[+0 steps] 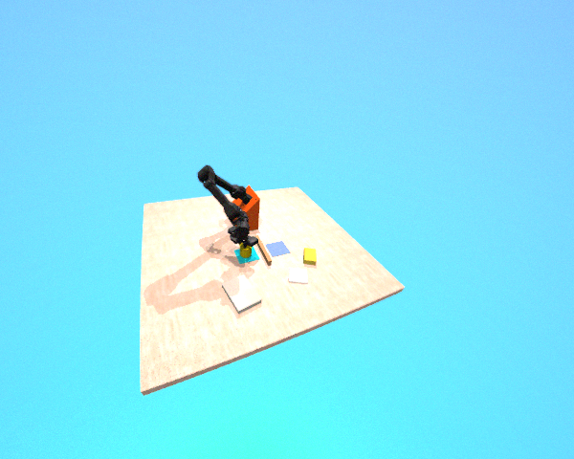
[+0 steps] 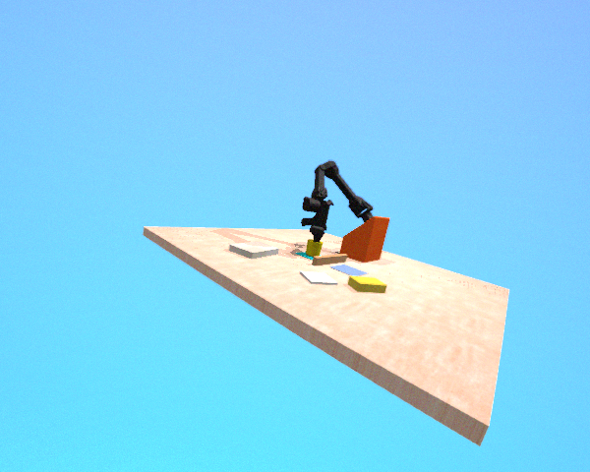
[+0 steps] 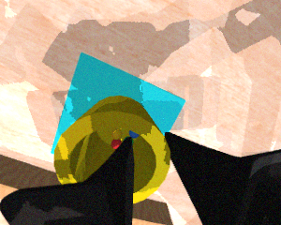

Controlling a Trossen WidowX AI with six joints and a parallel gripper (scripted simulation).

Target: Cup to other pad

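The yellow cup lies 2 cm ahead of my gripper tip, 1 cm to the left of it and 1 cm below it. Also, from my gripper tip: red marble: 2 cm ahead, 3 cm to the left, 3 cm below; then green marble: 1 cm ahead, 2 cm to the left, 3 cm below; then cyan pad: 3 cm ahead, 1 cm to the left, 5 cm below.
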